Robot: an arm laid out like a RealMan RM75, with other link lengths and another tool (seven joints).
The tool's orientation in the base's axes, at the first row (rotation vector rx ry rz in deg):
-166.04, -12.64, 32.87
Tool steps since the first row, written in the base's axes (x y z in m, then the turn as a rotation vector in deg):
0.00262, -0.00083, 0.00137, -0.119, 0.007, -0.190
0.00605, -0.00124, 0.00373, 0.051, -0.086, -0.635
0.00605, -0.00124, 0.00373, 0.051, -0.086, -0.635
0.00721, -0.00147, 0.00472, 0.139, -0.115, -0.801
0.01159, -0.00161, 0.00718, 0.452, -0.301, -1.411
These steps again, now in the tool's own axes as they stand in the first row. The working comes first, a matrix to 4 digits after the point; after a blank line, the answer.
The tool's axes in the first row as the columns of a matrix, in the base's axes (used below as rounded here):
0.9146, 0.1100, -0.3891
0.1790, -0.9730, 0.1457
-0.3626, -0.2030, -0.9096

0.00175, 0.00082, -0.00239, -0.039, 0.019, 0.220
0.00396, 0.00111, -0.00593, 0.262, 0.218, 0.545
0.00396, 0.00111, -0.00593, 0.262, 0.218, 0.545
0.00462, 0.00127, -0.00731, 0.397, 0.290, 0.658
0.00771, 0.00138, -0.01128, 0.871, 0.629, 1.064

